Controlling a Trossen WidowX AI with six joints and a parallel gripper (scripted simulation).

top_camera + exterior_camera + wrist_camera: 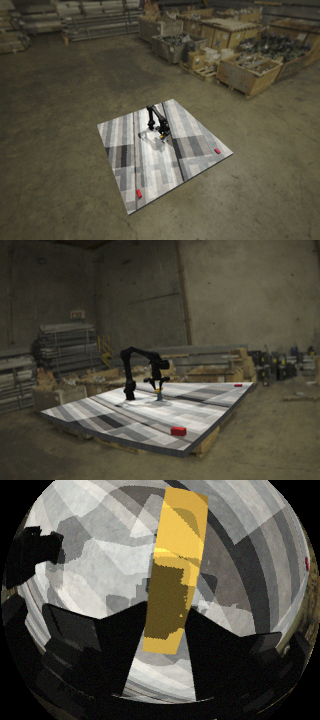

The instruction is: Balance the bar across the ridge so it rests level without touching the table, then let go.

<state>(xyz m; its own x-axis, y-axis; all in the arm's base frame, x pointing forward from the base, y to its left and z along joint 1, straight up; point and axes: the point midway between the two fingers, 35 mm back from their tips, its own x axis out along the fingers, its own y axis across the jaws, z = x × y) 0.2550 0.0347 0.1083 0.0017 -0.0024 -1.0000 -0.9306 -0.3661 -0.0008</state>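
My gripper tip is now 3 cm to the right of the bar and 1 cm past it. Also, from my gripper tip: red block 53 cm to the right, 48 cm ahead, 6 cm below.
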